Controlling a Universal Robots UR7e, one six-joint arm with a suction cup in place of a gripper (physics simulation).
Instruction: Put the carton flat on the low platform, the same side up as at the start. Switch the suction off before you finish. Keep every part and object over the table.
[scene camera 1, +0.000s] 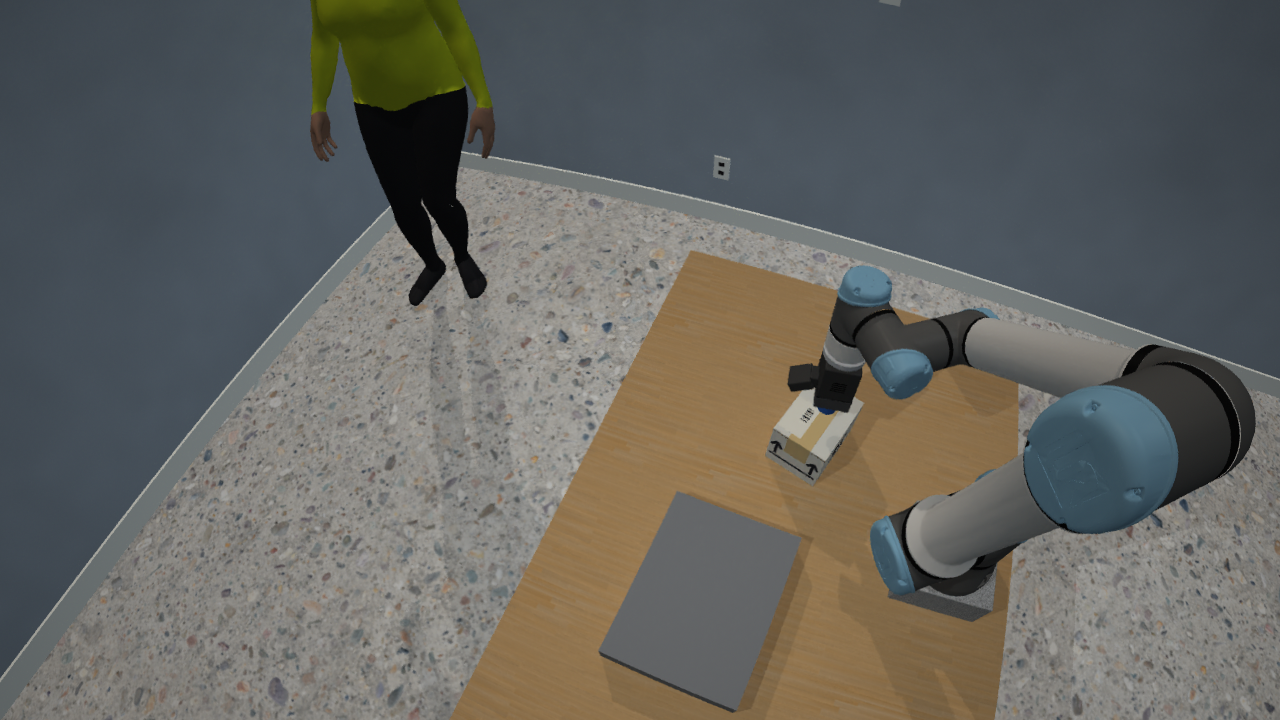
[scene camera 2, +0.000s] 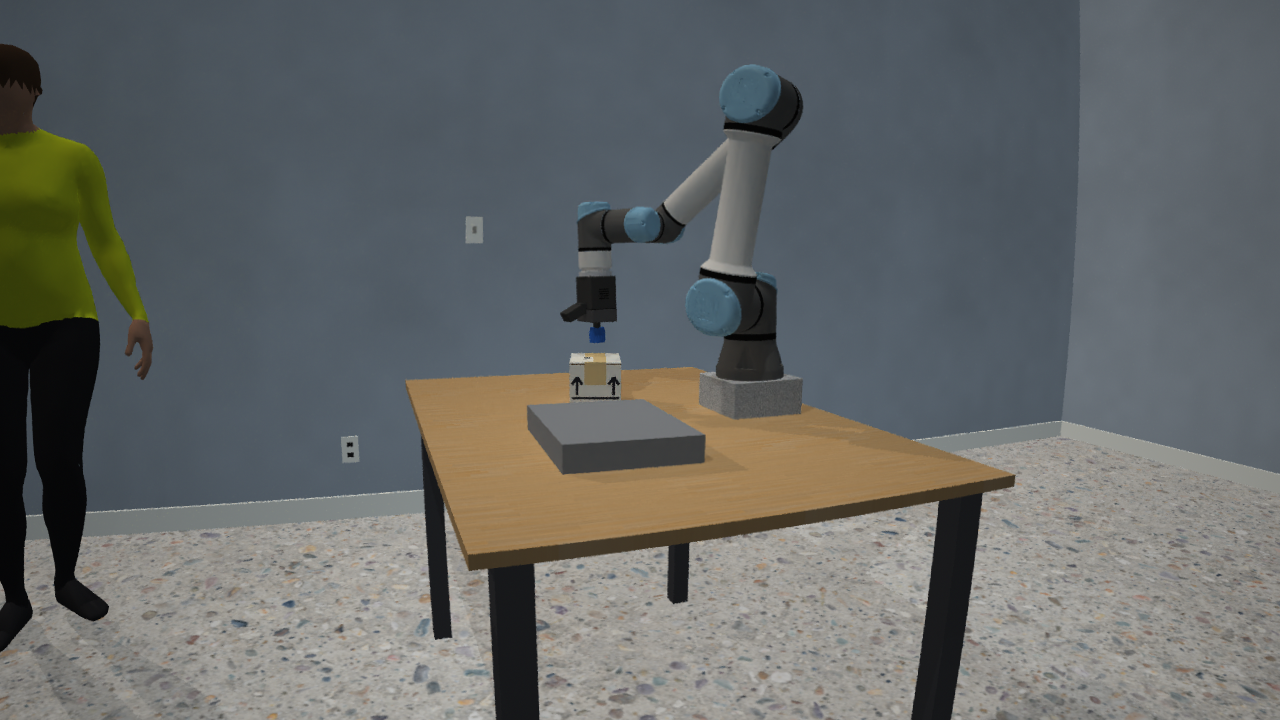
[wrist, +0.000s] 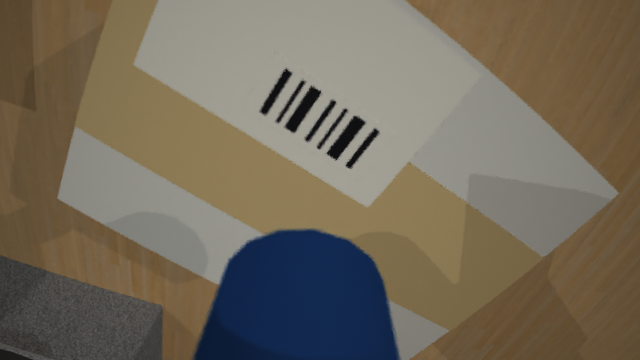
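Observation:
There is a white carton (scene camera 1: 804, 441), and the wrist view (wrist: 195, 134) shows the carton too. I also see a low grey platform (scene camera 1: 696, 615), which can be found in scene camera 2 (scene camera 2: 583, 437) as well, while in the wrist view the platform is out of frame. My own suction cup (wrist: 291, 287) is there to be seen too.

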